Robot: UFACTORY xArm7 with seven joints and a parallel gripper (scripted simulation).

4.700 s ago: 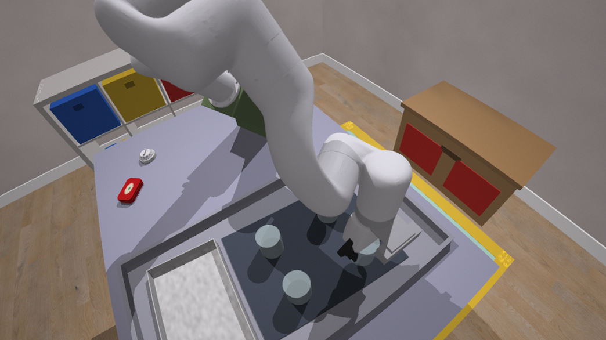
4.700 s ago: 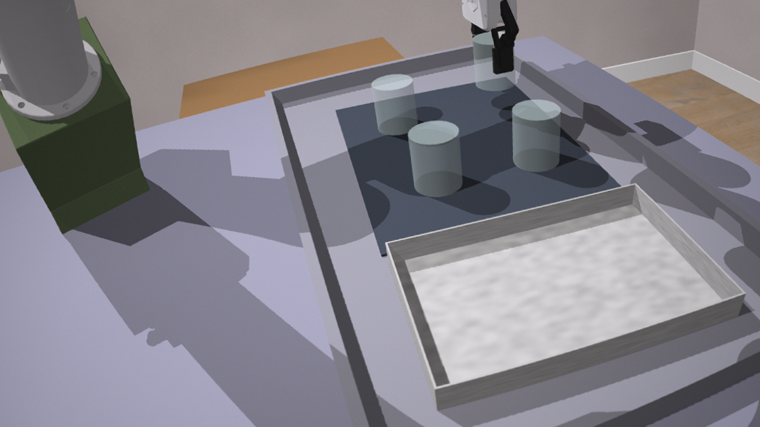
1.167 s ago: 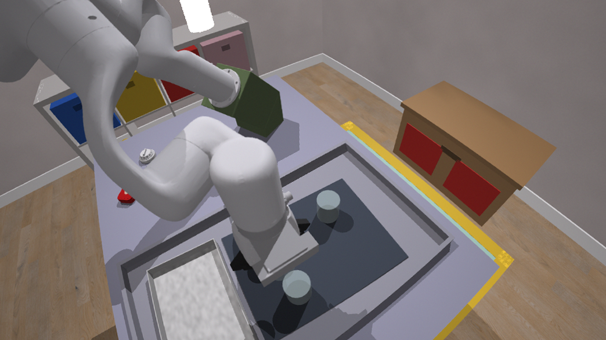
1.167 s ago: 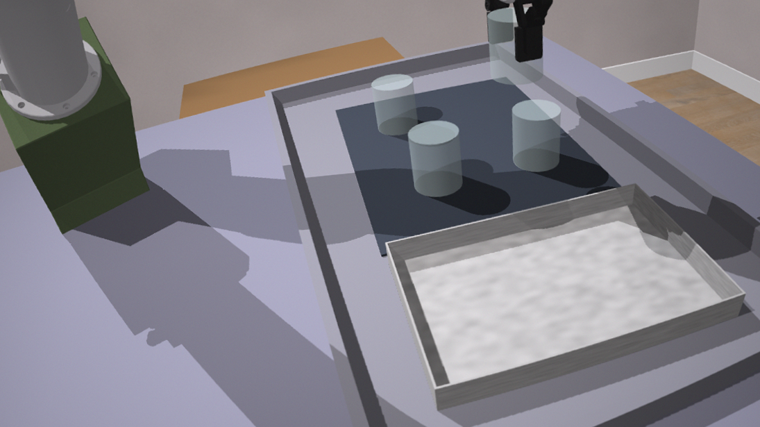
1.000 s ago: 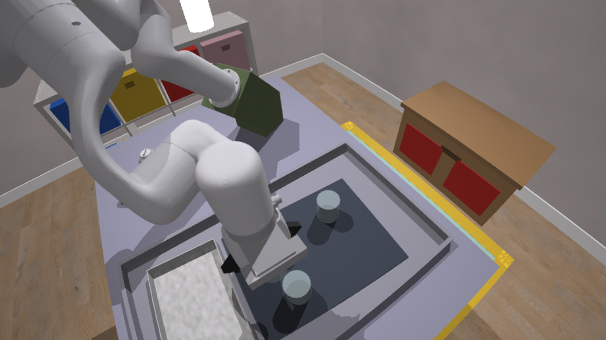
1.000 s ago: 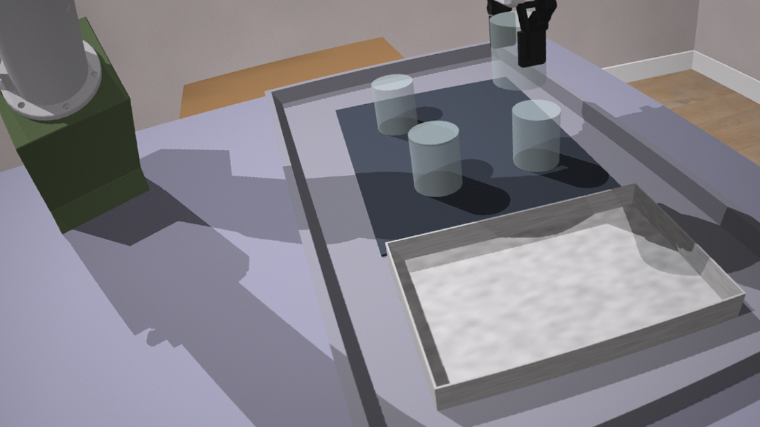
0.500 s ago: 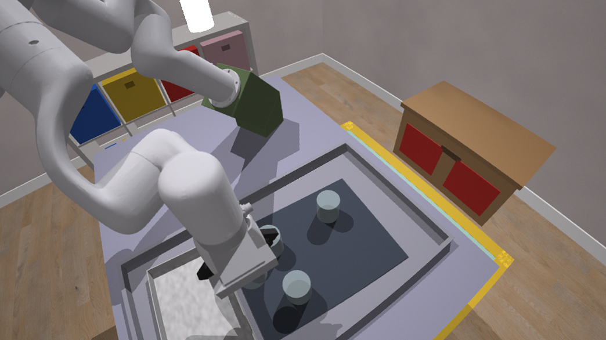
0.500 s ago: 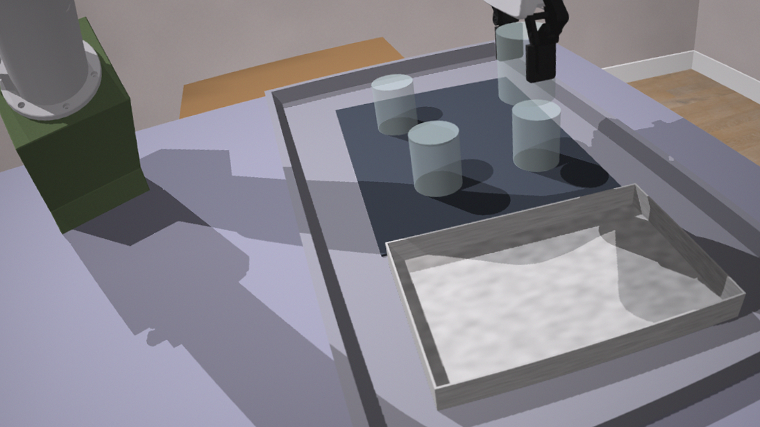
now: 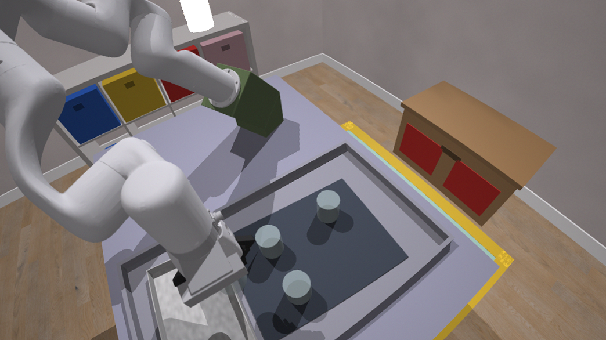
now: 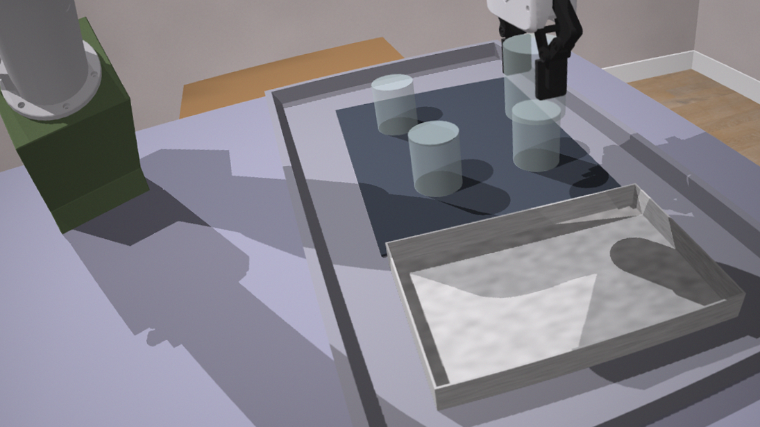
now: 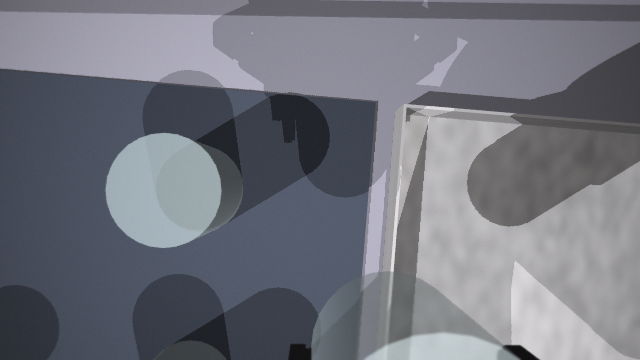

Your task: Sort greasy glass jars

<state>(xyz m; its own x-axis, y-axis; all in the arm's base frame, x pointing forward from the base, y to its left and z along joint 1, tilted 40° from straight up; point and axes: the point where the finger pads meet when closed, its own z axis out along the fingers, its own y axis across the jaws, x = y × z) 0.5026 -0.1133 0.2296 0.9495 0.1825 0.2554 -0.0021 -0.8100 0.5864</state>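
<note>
Now: the grey tray 3 cm behind my hand, 12 cm to the right of it and 17 cm below it. The rest, counted from my hand: dark drying mat: 1 cm behind, 20 cm to the left, 18 cm below; then red device: 54 cm behind, 22 cm to the right, 17 cm below; then white timer: 67 cm behind, 11 cm to the right, 17 cm below.
</note>
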